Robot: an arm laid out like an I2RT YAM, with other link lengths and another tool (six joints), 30 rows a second.
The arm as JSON. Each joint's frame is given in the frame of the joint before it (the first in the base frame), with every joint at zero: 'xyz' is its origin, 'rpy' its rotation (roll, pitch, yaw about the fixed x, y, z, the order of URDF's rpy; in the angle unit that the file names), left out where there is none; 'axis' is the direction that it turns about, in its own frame. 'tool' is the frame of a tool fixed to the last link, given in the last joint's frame.
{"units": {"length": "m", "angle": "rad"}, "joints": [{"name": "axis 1", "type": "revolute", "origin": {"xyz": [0.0, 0.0, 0.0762]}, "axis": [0.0, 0.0, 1.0]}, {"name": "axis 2", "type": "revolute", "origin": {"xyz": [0.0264, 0.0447, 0.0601], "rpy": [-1.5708, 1.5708, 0.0]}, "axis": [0.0, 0.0, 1.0]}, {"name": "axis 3", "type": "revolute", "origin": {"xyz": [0.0, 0.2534, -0.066], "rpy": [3.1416, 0.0, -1.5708]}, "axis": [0.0, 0.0, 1.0]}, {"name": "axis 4", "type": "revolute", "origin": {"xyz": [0.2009, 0.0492, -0.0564], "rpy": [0.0, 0.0, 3.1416]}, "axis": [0.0, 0.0, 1.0]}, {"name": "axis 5", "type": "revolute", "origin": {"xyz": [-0.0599, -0.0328, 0.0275], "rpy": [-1.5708, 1.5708, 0.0]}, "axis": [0.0, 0.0, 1.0]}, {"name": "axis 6", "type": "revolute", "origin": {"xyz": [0.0, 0.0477, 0.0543], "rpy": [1.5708, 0.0, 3.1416]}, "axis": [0.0, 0.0, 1.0]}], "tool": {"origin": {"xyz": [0.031, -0.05, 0.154], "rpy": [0.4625, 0.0, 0.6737]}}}
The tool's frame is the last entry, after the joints.
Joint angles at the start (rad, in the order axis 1, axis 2, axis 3, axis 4, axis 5, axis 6):
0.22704 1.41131 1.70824 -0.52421 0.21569 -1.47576
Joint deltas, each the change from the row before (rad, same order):
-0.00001 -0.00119 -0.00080 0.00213 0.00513 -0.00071
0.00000 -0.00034 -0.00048 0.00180 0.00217 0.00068
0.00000 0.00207 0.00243 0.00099 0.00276 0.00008
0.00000 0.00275 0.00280 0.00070 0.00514 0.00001
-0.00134 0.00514 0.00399 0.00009 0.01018 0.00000
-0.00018 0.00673 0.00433 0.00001 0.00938 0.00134
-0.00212 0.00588 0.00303 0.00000 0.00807 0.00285
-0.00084 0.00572 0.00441 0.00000 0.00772 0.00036
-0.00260 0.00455 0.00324 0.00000 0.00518 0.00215
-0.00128 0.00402 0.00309 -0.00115 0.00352 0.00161
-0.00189 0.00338 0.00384 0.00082 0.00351 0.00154
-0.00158 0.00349 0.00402 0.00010 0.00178 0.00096
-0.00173 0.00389 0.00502 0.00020 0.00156 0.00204
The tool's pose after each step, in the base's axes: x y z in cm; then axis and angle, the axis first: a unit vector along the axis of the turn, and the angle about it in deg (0 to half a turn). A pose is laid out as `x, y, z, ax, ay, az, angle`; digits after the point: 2 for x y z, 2 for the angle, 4 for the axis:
41.39, 10.50, 44.66, -0.7148, 0.1432, -0.6845, 135.14
41.40, 10.45, 44.70, -0.7138, 0.1438, -0.6855, 135.19
41.47, 10.41, 44.75, -0.7129, 0.1444, -0.6863, 135.29
41.56, 10.32, 44.78, -0.7118, 0.1455, -0.6872, 135.52
41.75, 10.09, 44.75, -0.7102, 0.1485, -0.6881, 136.07
41.98, 9.93, 44.68, -0.7093, 0.1516, -0.6884, 136.51
42.19, 9.70, 44.59, -0.7081, 0.1557, -0.6887, 136.94
42.38, 9.54, 44.55, -0.7071, 0.1581, -0.6892, 137.34
42.54, 9.35, 44.52, -0.7059, 0.1612, -0.6897, 137.65
42.67, 9.24, 44.47, -0.7056, 0.1633, -0.6896, 137.85
42.78, 9.10, 44.53, -0.7040, 0.1653, -0.6907, 138.02
42.89, 9.01, 44.57, -0.7031, 0.1666, -0.6913, 138.12
43.00, 8.92, 44.65, -0.7017, 0.1682, -0.6923, 138.18

